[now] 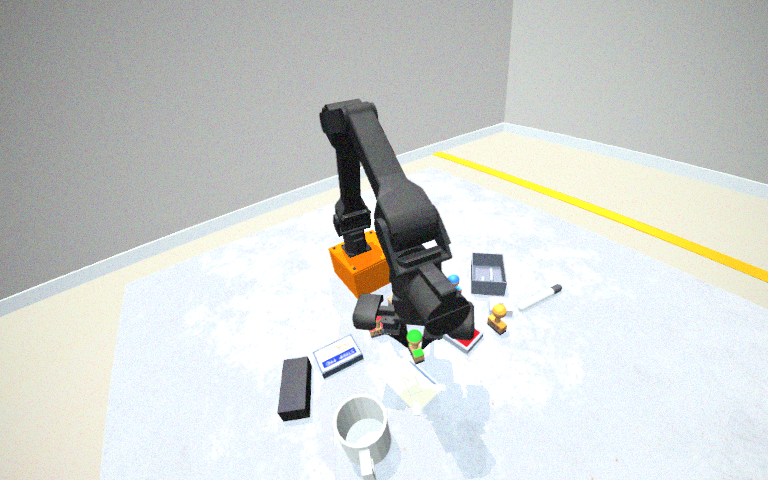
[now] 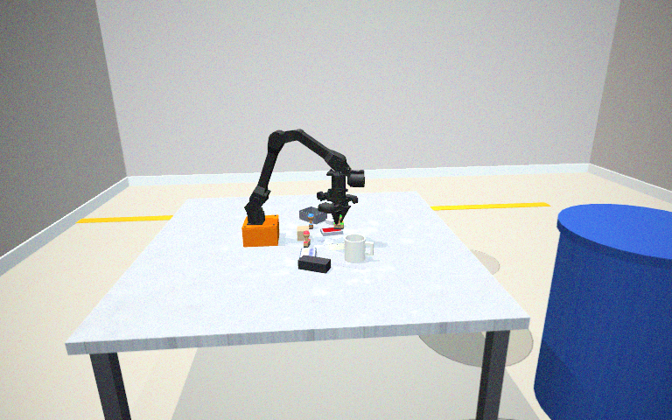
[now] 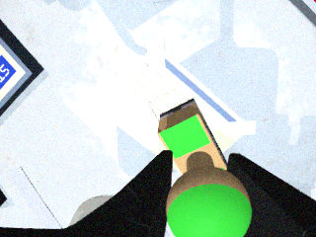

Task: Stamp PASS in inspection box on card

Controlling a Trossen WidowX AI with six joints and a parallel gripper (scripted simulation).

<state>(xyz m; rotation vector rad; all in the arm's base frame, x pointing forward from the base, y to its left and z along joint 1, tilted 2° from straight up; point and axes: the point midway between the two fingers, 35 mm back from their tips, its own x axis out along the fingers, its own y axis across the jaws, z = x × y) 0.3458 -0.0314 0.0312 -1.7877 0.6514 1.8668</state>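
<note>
Now: gripper tip 13 cm past the blue-knobbed stamp, 18 cm to the right of it and 7 cm above it. The rest, counted from my gripper tip: white card (1 cm ahead, 2 cm to the right, 9 cm below); green-knobbed stamp (right at my gripper tip); red-knobbed stamp (13 cm behind, 2 cm to the right, 7 cm below).
</note>
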